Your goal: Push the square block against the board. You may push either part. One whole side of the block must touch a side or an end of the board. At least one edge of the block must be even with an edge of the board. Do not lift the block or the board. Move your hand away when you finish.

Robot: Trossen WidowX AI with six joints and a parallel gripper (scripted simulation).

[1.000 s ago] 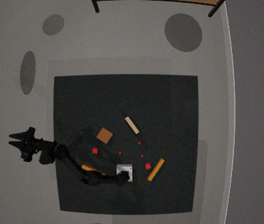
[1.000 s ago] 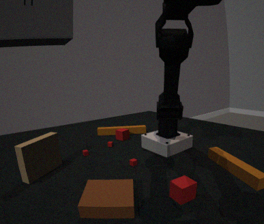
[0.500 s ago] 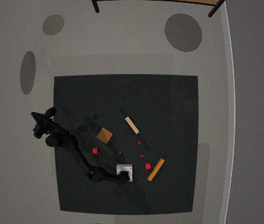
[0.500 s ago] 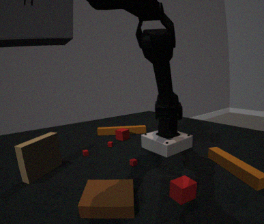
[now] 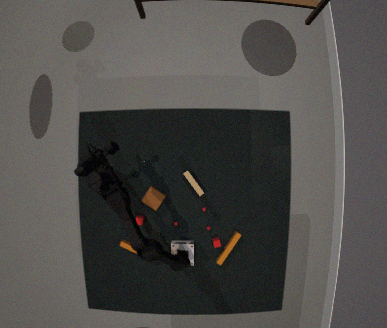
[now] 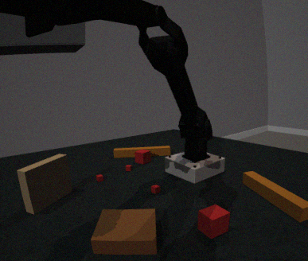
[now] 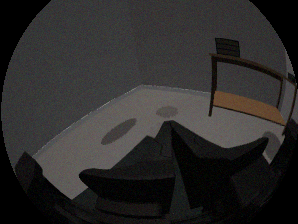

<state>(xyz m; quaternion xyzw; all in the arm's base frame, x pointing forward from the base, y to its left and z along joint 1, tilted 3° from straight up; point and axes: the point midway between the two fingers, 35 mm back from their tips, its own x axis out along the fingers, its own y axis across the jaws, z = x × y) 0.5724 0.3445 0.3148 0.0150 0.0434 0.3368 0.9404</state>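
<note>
Right now the cream block is 430 mm to the right of my gripper tip, 290 mm below it and 170 mm behind it. Also, from my gripper tip: brown square block (320 mm below, 280 mm behind, 210 mm to the right).
</note>
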